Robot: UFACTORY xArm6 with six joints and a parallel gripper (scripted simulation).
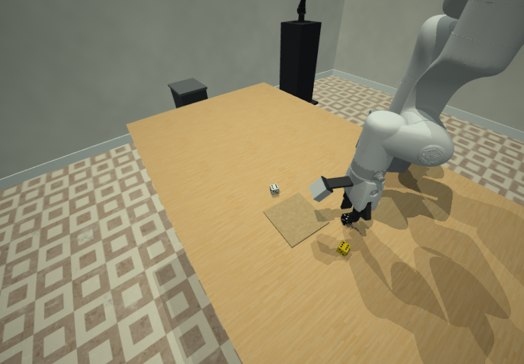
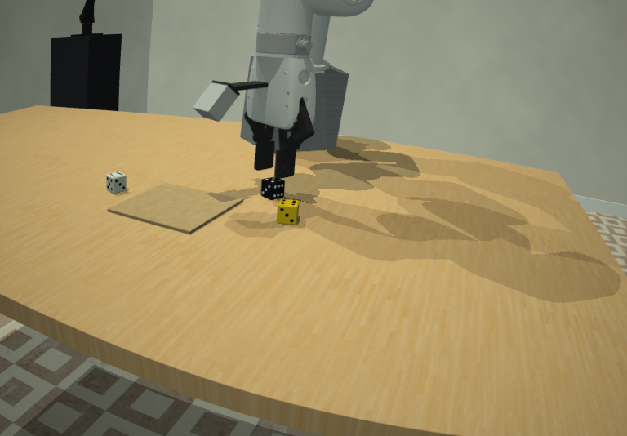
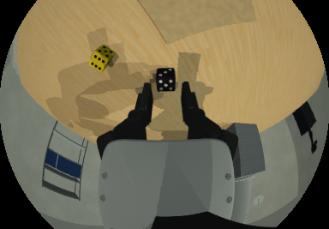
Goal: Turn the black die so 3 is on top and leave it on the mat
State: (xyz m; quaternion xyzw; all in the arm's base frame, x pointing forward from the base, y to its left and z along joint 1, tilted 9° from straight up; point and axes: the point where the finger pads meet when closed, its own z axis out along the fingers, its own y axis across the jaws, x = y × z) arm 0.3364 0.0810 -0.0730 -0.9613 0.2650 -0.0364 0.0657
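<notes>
Right now my hand is 4 cm above the black die. From my hand the other things lie so: yellow die: 8 cm ahead, 5 cm to the left, 4 cm below; then tan mat: 10 cm to the right, 10 cm ahead, 5 cm below; then white die: 22 cm to the right, 9 cm ahead, 4 cm below.
</notes>
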